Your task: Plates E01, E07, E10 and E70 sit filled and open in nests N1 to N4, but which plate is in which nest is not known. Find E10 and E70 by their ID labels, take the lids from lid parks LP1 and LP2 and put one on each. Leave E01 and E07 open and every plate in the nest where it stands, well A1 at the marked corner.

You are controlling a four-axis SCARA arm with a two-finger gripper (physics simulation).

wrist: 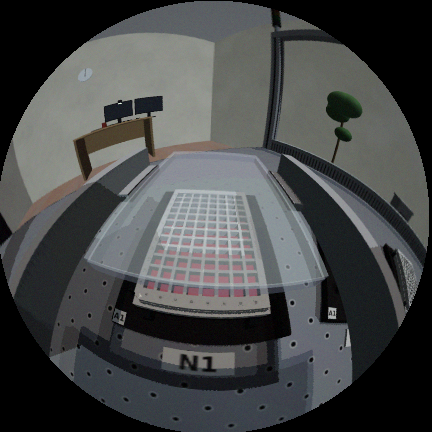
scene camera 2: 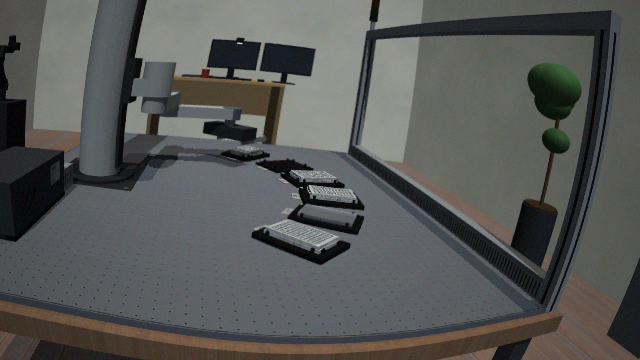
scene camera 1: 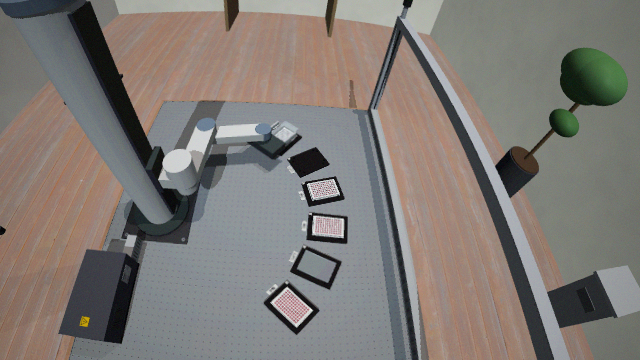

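Where they show: gripper, fingertip midpoint: [wrist: 212, 157] [scene camera 1: 286, 128]; arm's base, link origin: [scene camera 2: 99, 176] [scene camera 1: 162, 210].
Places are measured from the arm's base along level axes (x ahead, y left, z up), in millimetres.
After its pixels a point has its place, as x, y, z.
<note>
My gripper [wrist: 212, 157] @[531, 443, 88] [scene camera 1: 286, 132] @[531, 443, 88] is shut on a clear lid [wrist: 115, 250], one finger at each long side. The lid hangs level above the open plate [wrist: 200, 303] @[480, 379, 39] [scene camera 2: 245, 150] @[510, 403, 38] in nest N1 [wrist: 215, 326] @[480, 364, 25], with a gap between them. The plate's red-filled wells show through the lid; no ID label is readable on it. The A1 mark is at the nest's near left corner in the wrist view. Three more open filled plates [scene camera 1: 323, 189] @[704, 126, 36] [scene camera 1: 328, 226] @[715, -55, 39] [scene camera 1: 291, 305] @[568, -372, 33] sit in black nests. Another lid [scene camera 1: 316, 267] @[662, -226, 31] [scene camera 2: 327, 215] @[657, -236, 31] lies on its lid park.
A bare black lid park [scene camera 1: 308, 161] @[642, 291, 23] [scene camera 2: 284, 165] @[641, 283, 23] lies beside N1, between it and the nearest other filled plate. A framed guard [scene camera 1: 390, 200] @[1000, 69, 52] runs along the table's right side. The arm's column [scene camera 1: 100, 115] @[43, -61, 600] and a dark control box [scene camera 1: 102, 295] @[-81, -408, 128] stand at the left.
</note>
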